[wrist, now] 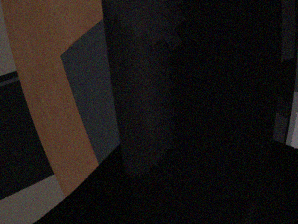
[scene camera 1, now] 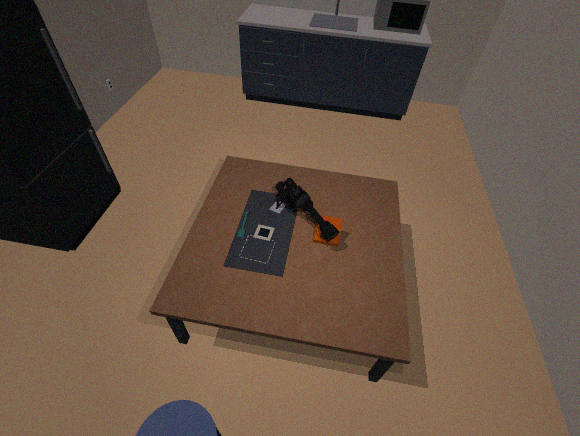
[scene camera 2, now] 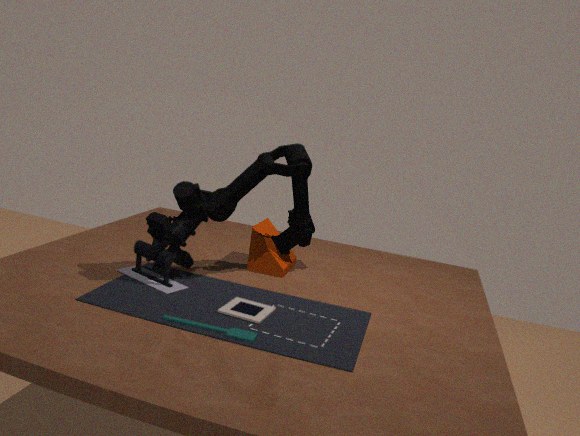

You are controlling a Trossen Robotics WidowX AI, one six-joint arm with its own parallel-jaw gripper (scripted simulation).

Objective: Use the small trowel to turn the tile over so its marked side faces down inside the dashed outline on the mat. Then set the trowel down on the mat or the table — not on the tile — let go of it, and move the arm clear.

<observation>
The pictures show: my gripper, a grey plate, a tile and a dark mat.
My gripper also shows in the wrist view.
</observation>
